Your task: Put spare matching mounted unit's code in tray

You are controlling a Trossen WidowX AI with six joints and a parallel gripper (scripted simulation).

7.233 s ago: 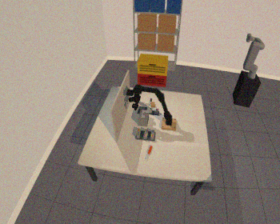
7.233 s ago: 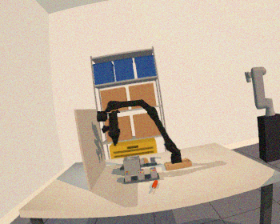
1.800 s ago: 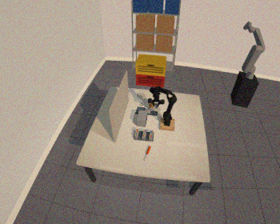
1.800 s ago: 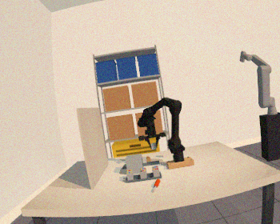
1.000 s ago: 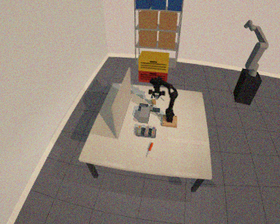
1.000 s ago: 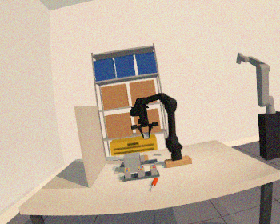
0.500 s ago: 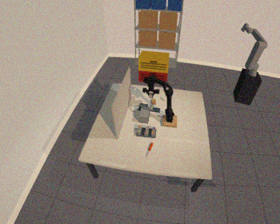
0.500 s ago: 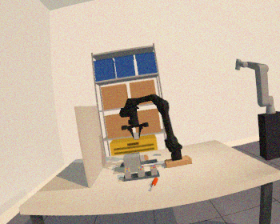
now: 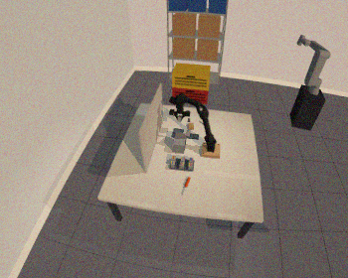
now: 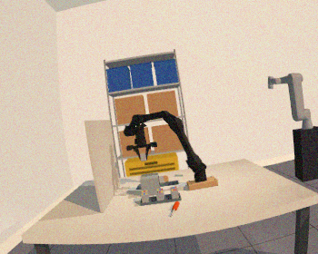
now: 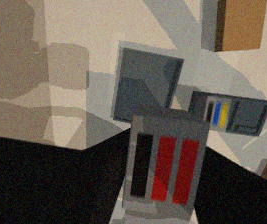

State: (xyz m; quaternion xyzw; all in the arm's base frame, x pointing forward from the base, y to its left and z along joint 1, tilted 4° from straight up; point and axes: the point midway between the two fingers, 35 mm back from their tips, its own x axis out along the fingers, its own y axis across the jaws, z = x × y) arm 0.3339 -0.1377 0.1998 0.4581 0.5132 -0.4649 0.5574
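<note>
My gripper tip is now 10 mm short of the grey tray and 170 mm above it. Also, from my gripper tip: dark grey holder: 130 mm behind, 10 mm to the left, 160 mm below; tan box: 90 mm behind, 130 mm to the right, 160 mm below; grey mounted unit: 50 mm behind, 180 mm to the left, 120 mm below.
</note>
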